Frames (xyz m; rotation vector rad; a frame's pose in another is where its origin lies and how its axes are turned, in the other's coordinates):
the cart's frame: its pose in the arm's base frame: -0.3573 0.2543 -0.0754 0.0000 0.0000 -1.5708
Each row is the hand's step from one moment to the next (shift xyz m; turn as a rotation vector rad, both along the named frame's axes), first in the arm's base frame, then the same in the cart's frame.
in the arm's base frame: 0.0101 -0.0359 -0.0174 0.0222 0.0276 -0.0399
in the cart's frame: 0.0359 0.0101 -0.0174 -0.0276 0.0222 -0.0399
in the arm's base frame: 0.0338 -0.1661 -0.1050 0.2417 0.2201 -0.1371
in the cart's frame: 0.1661 0.0338 -0.1050 -0.2201 0.2417 -0.1371
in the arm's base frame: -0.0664 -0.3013 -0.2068 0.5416 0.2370 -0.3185
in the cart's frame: 0.3013 -0.0664 -0.2068 -0.2370 0.5416 -0.3185
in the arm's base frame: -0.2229 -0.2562 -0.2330 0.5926 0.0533 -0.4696
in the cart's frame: 0.2562 -0.2229 -0.2330 -0.0533 0.5926 -0.4696
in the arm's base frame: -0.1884 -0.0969 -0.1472 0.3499 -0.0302 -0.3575
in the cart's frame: 0.0969 -0.1884 -0.1472 0.0302 0.3499 -0.3575
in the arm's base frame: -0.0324 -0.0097 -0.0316 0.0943 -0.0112 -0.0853
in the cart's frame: 0.0097 -0.0324 -0.0316 0.0112 0.0943 -0.0853
